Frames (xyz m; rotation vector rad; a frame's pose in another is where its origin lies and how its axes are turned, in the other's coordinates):
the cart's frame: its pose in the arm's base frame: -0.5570 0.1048 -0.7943 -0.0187 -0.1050 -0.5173
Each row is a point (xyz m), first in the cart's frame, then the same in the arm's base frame.
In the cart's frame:
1: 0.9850 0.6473 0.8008
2: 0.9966 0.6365 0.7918
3: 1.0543 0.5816 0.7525
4: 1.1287 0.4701 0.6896
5: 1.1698 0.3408 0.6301
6: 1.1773 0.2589 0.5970
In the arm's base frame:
1: 0.5376 0.2177 0.1110
2: 0.5431 0.2022 0.1032
3: 0.5696 0.1243 0.0697
4: 0.5847 -0.0121 0.0140
5: 0.5620 -0.1473 -0.0420
6: 0.5311 -0.2237 -0.0749

